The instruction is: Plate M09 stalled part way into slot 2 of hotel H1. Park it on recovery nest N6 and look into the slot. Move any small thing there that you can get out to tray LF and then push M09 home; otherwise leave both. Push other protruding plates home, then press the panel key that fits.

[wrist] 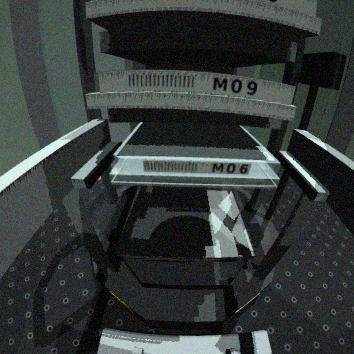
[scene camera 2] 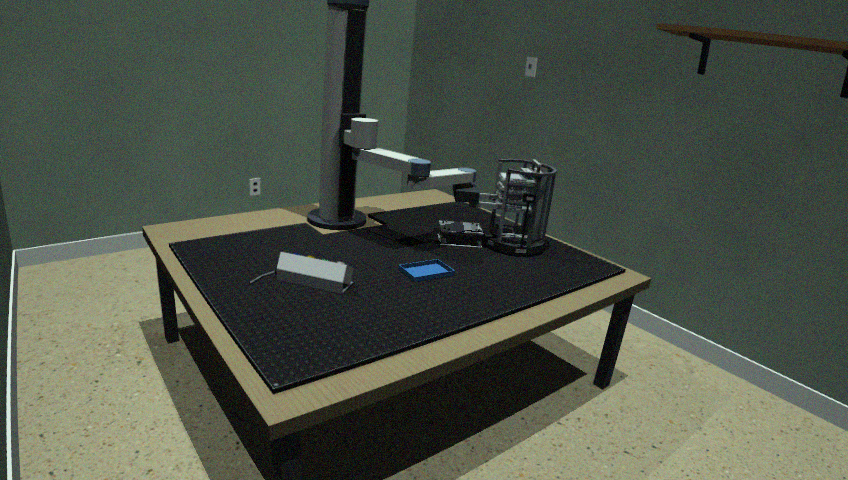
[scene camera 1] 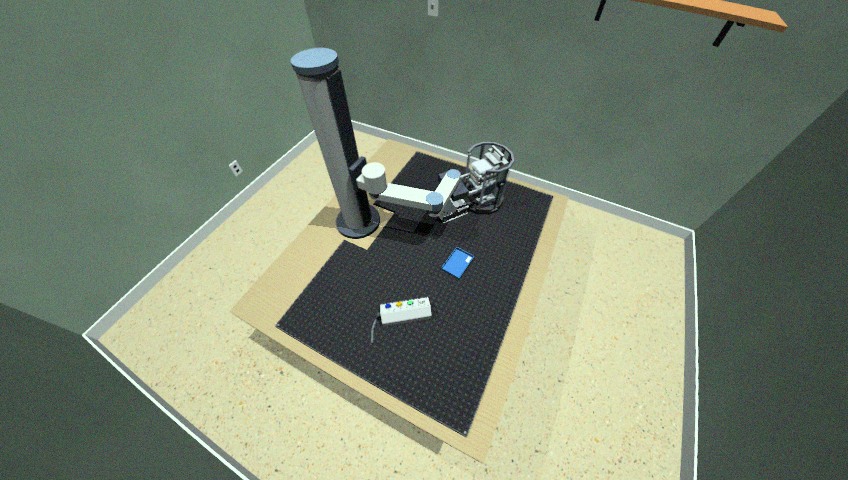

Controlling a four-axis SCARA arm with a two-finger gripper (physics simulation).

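Where they show: gripper, fingertip midpoint: [wrist: 200, 135] [scene camera 1: 478, 181]; arm's base at its link origin: [scene camera 2: 336, 220] [scene camera 1: 358, 221].
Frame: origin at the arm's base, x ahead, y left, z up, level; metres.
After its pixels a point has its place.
Plate M09 [wrist: 194, 87] @(y 0.404, x 0.519, z 0.215 m) sits in hotel H1 [scene camera 1: 512, 161] @(y 0.482, x 0.687, z 0.335 m) [scene camera 2: 518, 248] @(y 0.393, x 0.666, z 0.045 m), level in the wrist view. Clear plate M06 [wrist: 195, 168] @(y 0.403, x 0.521, z 0.180 m) is in the level below it. My gripper [scene camera 2: 497, 201] @(y 0.425, x 0.543, z 0.186 m) [wrist: 200, 135] @(y 0.425, x 0.543, z 0.186 m) is part open and empty at the hotel's front, with one finger on each side of M06, apart from its edges. Nest N6 [scene camera 2: 460, 226] @(y 0.297, x 0.441, z 0.073 m) [wrist: 185, 344] @(y 0.357, x 0.490, z 0.073 m) stands in front of the hotel, low in the wrist view, with no plate on it. The blue tray [scene camera 1: 457, 263] @(y -0.013, x 0.622, z 0.015 m) [scene camera 2: 427, 270] @(y -0.001, x 0.616, z 0.015 m) lies on the mat; its label is unreadable. The inside of the slot behind M09 is hidden.
Another plate [wrist: 200, 17] @(y 0.411, x 0.526, z 0.243 m) is above M09, its label cut off. The key panel [scene camera 1: 405, 312] @(y -0.389, x 0.531, z 0.086 m) [scene camera 2: 313, 272] @(y -0.391, x 0.551, z 0.060 m) has blue, yellow, green and pale keys and a cable. The arm's column [scene camera 1: 336, 148] @(y -0.057, x 0.048, z 0.563 m) [scene camera 2: 336, 113] @(y -0.053, x 0.054, z 0.457 m) stands at the table's back edge.
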